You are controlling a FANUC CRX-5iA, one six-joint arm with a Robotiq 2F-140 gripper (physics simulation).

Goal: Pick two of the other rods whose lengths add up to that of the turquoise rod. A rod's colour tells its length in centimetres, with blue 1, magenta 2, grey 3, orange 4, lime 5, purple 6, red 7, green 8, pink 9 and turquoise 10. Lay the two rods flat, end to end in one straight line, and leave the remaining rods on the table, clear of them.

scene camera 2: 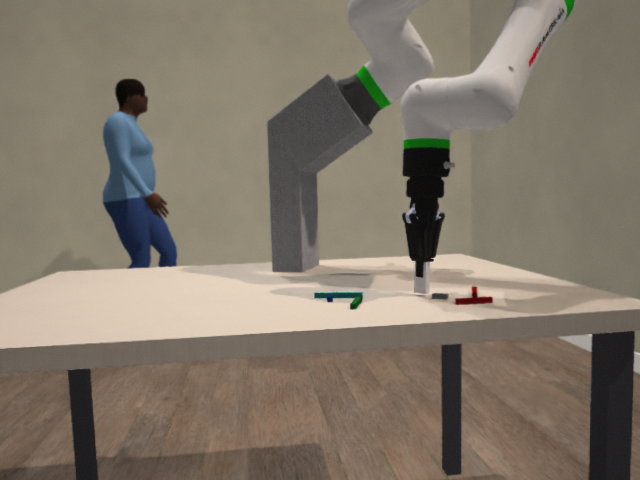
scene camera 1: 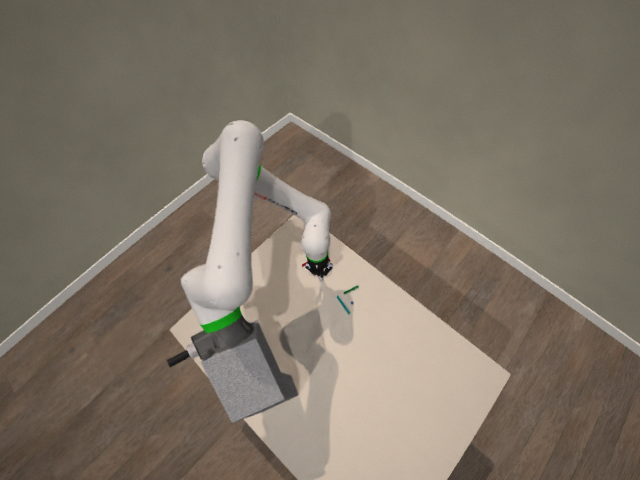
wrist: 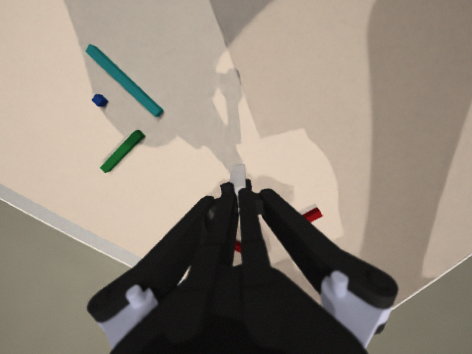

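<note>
My gripper is shut, pointing down, with its tips low at the table and no rod visible between them. The grey rod lies just right of the tips in scene camera 2; it does not show in the wrist view. One red rod lies crosswise, and another red rod shows nearly end-on behind it; whether they touch is unclear. In the wrist view, red parts show past the fingers, the rest hidden. The turquoise rod lies flat, apart from the gripper.
The green rod lies near one end of the turquoise rod. The small blue rod lies beside the turquoise rod. All are on the pale table. A person stands behind the table.
</note>
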